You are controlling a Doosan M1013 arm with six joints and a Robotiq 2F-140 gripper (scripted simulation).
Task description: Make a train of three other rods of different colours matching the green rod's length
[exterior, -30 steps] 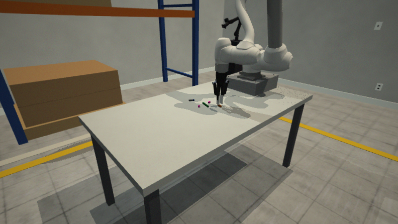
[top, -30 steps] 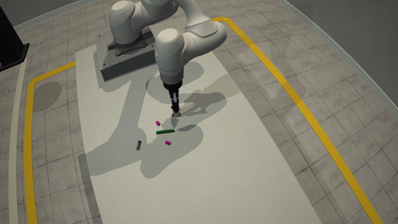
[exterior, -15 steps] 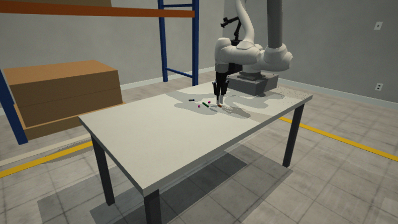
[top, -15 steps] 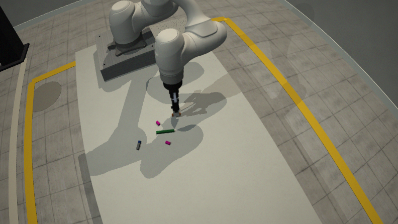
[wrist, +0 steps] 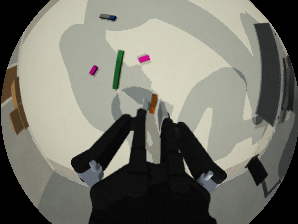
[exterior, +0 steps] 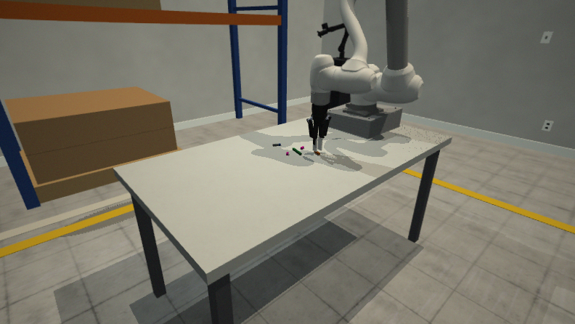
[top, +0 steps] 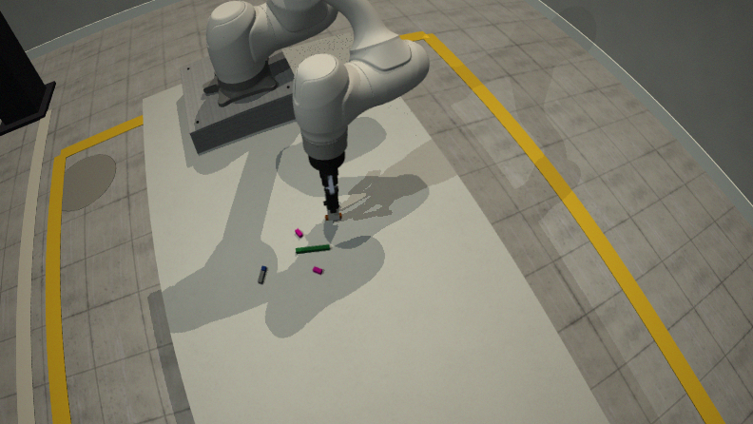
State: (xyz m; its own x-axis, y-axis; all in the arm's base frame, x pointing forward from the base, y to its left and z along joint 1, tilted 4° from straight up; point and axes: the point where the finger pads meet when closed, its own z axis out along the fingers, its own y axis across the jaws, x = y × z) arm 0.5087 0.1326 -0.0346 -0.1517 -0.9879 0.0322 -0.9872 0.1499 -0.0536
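The orange rod is 50 mm below my hand. From my hand the other things lie so: grey rod: 210 mm to the right, 100 mm ahead, 50 mm below; green rod: 70 mm to the right, 70 mm ahead, 50 mm below; small blue rod: 200 mm to the right, 90 mm ahead, 50 mm below.
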